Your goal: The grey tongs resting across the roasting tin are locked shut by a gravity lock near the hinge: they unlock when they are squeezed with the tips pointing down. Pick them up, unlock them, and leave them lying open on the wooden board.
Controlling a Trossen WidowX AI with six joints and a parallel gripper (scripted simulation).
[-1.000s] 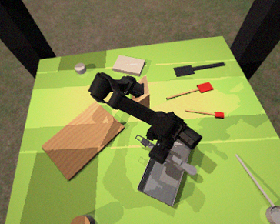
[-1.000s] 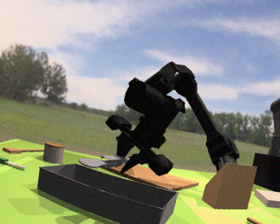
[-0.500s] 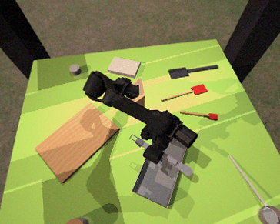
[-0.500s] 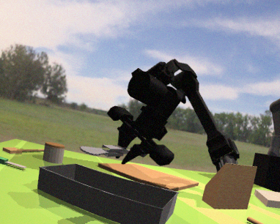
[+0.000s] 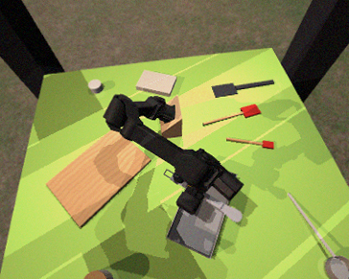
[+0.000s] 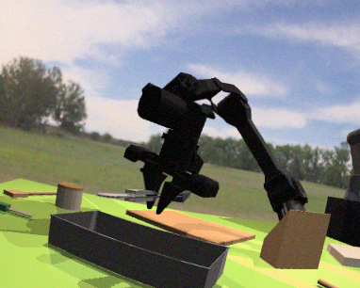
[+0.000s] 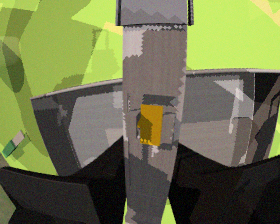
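My gripper tip is 20 mm past the yellow lock piece, 20 mm to the left of it and 40 mm below it. Round my gripper tip: cork-topped canister (260 mm ahead, 310 mm to the right, 60 mm below); dark roasting tin (20 mm ahead, 30 mm to the left, 70 mm below); wooden board (120 mm behind, 380 mm to the right, 90 mm below).
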